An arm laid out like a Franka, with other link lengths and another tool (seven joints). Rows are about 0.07 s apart.
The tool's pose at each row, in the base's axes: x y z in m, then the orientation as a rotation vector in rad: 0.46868, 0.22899, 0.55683, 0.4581, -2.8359, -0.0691; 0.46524, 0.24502, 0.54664, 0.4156, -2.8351, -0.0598; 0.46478, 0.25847, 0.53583, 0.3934, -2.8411, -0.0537; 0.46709, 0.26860, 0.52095, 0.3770, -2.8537, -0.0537; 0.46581, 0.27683, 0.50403, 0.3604, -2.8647, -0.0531; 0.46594, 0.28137, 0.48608, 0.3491, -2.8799, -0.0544; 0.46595, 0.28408, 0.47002, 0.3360, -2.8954, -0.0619; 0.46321, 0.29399, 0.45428, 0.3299, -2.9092, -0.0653; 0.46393, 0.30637, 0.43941, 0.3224, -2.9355, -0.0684; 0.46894, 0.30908, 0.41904, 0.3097, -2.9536, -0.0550; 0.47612, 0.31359, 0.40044, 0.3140, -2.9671, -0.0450
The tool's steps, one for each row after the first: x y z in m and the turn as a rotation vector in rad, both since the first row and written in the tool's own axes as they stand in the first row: -0.00450, 0.01535, 0.01081, 0.0013, 0.0071, 0.0297; -0.01106, 0.02729, 0.02140, 0.0038, 0.0044, 0.0458; -0.02015, 0.03488, 0.03516, 0.0040, -0.0062, 0.0579; -0.02587, 0.04157, 0.05184, 0.0043, -0.0153, 0.0699; -0.03198, 0.04425, 0.06911, 0.0046, -0.0293, 0.0785; -0.03692, 0.04539, 0.08459, 0.0007, -0.0443, 0.0876; -0.04154, 0.05423, 0.10053, 0.0001, -0.0578, 0.0922; -0.04988, 0.06443, 0.11471, 0.0015, -0.0834, 0.0984; -0.06049, 0.06368, 0.13299, 0.0119, -0.0985, 0.1091; -0.07320, 0.06413, 0.14900, 0.0210, -0.1109, 0.1079
